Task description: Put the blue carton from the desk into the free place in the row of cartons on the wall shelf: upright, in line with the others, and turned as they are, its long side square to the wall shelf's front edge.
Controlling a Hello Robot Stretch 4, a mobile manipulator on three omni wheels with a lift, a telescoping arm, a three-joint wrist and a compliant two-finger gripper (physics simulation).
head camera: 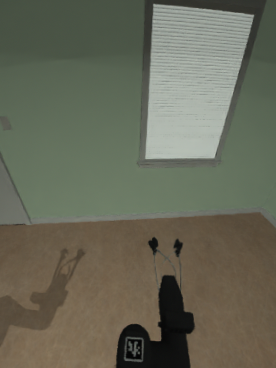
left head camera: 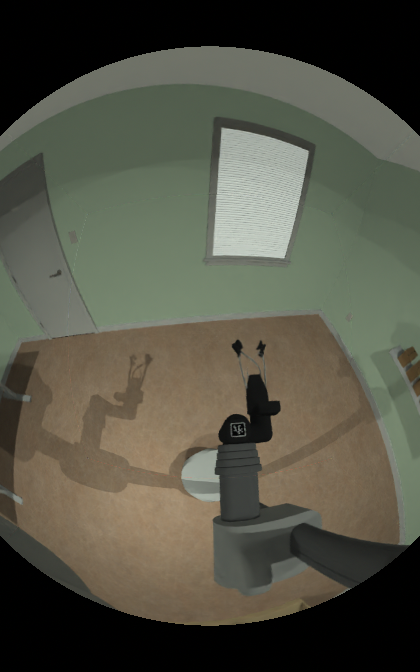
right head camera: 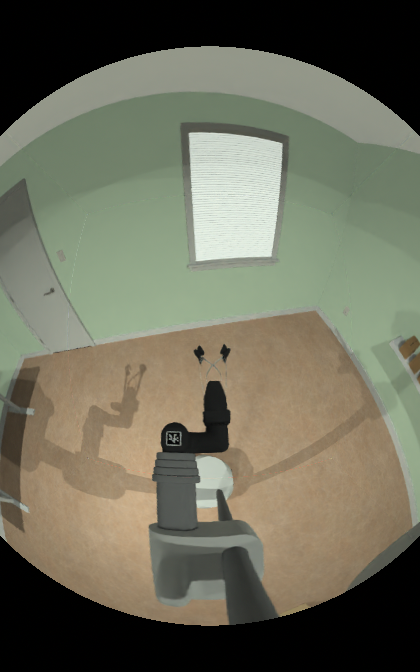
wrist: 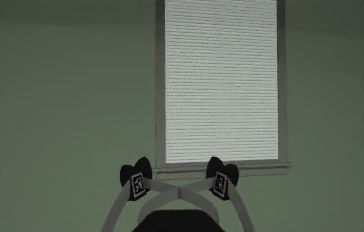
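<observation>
My gripper (head camera: 166, 245) (left head camera: 249, 347) (right head camera: 212, 353) (wrist: 179, 170) is open, with no object between its fingertips. It is held out over the floor and points toward the window wall. Part of the wall shelf (left head camera: 397, 354) (right head camera: 398, 346) shows at the right edge of both side head views, well apart from the gripper. Brown cartons (left head camera: 407, 355) (right head camera: 409, 346) stand on it in a row, cut off by the view's edge. The free place in the row cannot be made out. The blue carton does not show in these views.
A window (head camera: 192, 90) (left head camera: 257, 195) (right head camera: 232, 200) (wrist: 221, 85) is in the wall ahead. A grey door (left head camera: 40, 260) (right head camera: 37, 280) is at the left. Light legs (left head camera: 15, 396) (right head camera: 15, 406) of a piece of furniture stand at the left edge. The robot's round base (left head camera: 200, 467) (right head camera: 215, 475) is under the arm.
</observation>
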